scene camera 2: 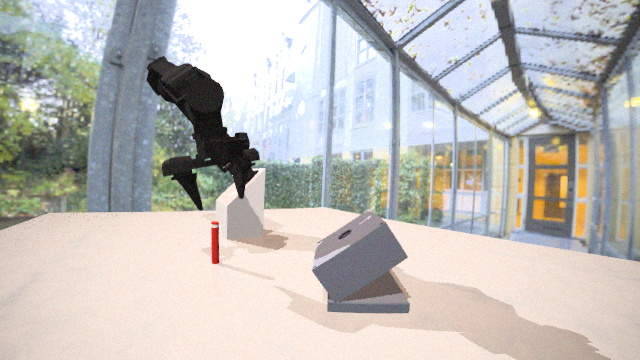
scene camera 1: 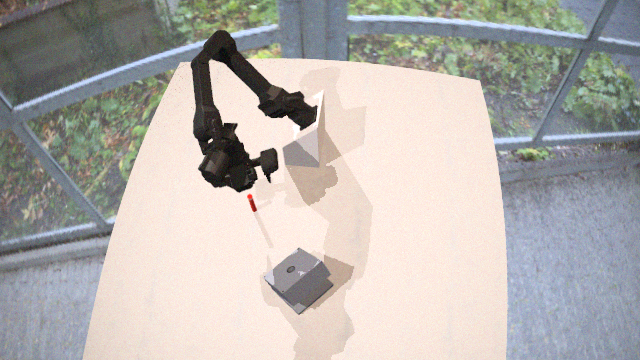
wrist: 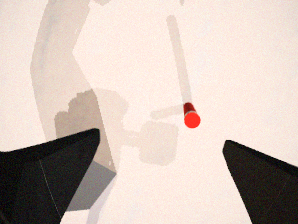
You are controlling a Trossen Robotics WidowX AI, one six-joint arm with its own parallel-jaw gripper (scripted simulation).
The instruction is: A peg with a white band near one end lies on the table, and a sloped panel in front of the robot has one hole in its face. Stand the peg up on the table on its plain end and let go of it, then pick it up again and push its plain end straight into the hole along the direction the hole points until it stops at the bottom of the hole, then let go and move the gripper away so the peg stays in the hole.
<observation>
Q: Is the gripper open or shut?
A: Open.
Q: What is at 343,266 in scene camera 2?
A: A grey sloped panel.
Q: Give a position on a grey sloped panel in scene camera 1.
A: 309,273
</observation>
